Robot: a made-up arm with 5 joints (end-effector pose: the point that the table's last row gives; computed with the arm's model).
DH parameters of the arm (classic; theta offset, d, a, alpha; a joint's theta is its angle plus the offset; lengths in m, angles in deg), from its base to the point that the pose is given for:
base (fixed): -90 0.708 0.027 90
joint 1: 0 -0.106 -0.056 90
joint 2: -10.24 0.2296 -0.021 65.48
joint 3: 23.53 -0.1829 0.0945 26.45
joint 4: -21.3 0.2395 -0.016 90
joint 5: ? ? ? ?
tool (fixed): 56.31 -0.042 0 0
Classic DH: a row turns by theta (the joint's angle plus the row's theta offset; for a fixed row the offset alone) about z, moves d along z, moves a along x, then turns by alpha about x.
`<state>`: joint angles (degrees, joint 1 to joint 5).
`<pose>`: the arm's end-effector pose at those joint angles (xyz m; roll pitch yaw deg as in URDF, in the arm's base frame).
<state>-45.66 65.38 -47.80 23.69 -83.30</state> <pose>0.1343 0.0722 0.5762 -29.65 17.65 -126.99</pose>
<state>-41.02 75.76 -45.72 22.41 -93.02</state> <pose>0.1153 0.0588 0.5644 -33.12 4.23 -144.47</pose>
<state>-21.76 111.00 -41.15 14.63 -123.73</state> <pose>0.0532 0.0214 0.5452 -5.80 -30.81 149.11</pose>
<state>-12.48 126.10 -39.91 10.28 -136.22</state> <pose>0.0323 0.0127 0.5422 14.73 -28.34 113.95</pose>
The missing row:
joint 5: 33.69 0 0.0036 0
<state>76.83 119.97 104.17 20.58 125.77</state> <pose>0.1161 -0.3511 0.5831 -151.71 0.14 102.71</pose>
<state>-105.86 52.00 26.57 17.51 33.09</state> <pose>0.0796 0.2412 0.7477 137.24 38.62 -6.93</pose>
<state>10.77 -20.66 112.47 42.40 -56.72</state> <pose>0.0968 -0.0210 0.3604 -152.88 58.17 89.50</pose>
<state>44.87 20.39 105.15 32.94 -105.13</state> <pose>0.1076 -0.2197 0.4207 -93.80 68.25 125.43</pose>
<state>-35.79 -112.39 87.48 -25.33 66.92</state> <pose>0.1138 0.2334 0.4379 18.30 -45.89 154.26</pose>
